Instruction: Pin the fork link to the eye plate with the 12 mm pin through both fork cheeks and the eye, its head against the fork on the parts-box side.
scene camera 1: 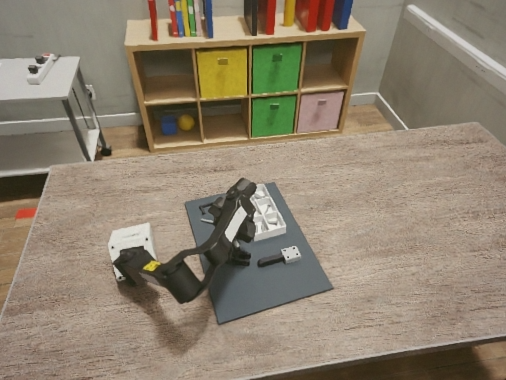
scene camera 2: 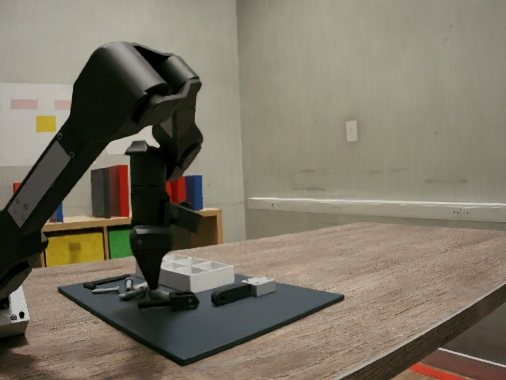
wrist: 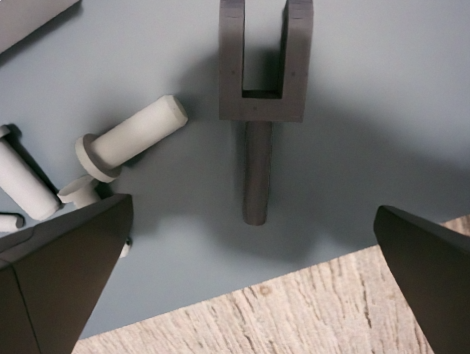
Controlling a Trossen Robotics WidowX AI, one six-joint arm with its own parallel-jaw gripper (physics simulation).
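Pixels of known places: gripper, fingertip midpoint: (scene camera 2: 152,281) (wrist: 254,211); arm's base, link origin: (scene camera 1: 133,258).
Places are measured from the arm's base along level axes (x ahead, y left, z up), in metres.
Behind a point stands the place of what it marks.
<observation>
The black fork link (scene camera 2: 184,301) @(x 0.295, y -0.061, z -0.058 m) (wrist: 260,108) @(x 0.288, y -0.039, z -0.050 m) lies flat on the mat, its two cheeks pointing away from my gripper in the wrist view. My gripper (scene camera 2: 153,287) @(x 0.259, y -0.024, z -0.024 m) (wrist: 254,211) @(x 0.259, y -0.024, z -0.024 m) is open and empty, its fingertips wide apart on both sides of the link's round stem. The eye plate, a dark bar (scene camera 1: 270,260) @(x 0.385, y -0.083, z -0.072 m) (scene camera 2: 232,294) @(x 0.377, y -0.083, z -0.060 m) with a rounded eye end, is joined to a pale block (scene camera 1: 290,254) @(x 0.442, y -0.079, z -0.049 m) (scene camera 2: 263,286) @(x 0.440, y -0.093, z -0.057 m) and lies apart from the fork. A thick headed pin (wrist: 137,132) @(x 0.298, y 0.016, z -0.056 m) lies left of the fork, its head touching or close to a smaller pin (wrist: 80,192) @(x 0.283, y 0.058, z -0.056 m). Which is 12 mm I cannot tell.
The white parts box (scene camera 1: 270,233) @(x 0.412, y 0.018, z -0.054 m) (scene camera 2: 212,281) @(x 0.409, y 0.018, z -0.060 m) stands on the dark mat (scene camera 1: 280,290) @(x 0.379, y -0.171, z -0.074 m) (scene camera 2: 200,340) @(x 0.239, y -0.184, z -0.074 m), beyond the fork link. More pins (scene camera 2: 105,290) (wrist: 27,180) lie near the thick pin. A dark thin part (scene camera 2: 107,281) @(x 0.271, y 0.210, z -0.070 m) lies at the mat's far left in scene view 2.
</observation>
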